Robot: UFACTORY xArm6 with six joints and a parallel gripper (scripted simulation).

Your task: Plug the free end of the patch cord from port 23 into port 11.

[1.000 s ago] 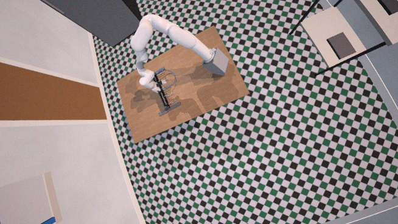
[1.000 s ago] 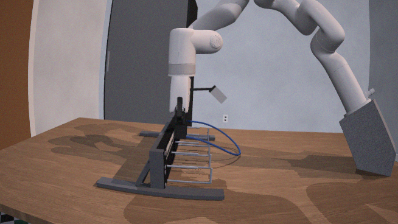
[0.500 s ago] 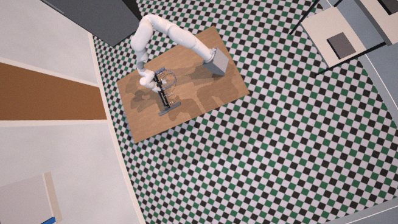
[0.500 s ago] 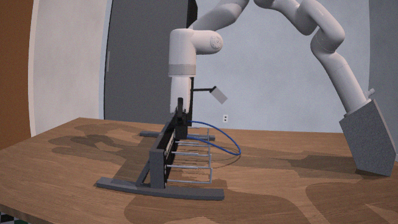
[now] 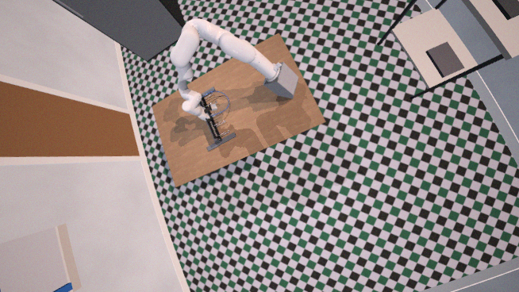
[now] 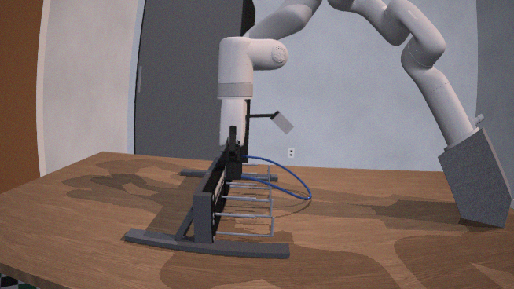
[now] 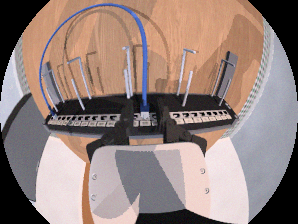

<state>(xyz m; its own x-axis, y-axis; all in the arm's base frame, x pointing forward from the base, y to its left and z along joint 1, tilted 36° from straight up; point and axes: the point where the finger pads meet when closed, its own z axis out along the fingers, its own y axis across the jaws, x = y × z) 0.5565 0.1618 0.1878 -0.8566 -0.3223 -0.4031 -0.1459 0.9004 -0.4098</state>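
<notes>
Now: the plug 2 cm ahead of my hand and 2 cm below it.
</notes>
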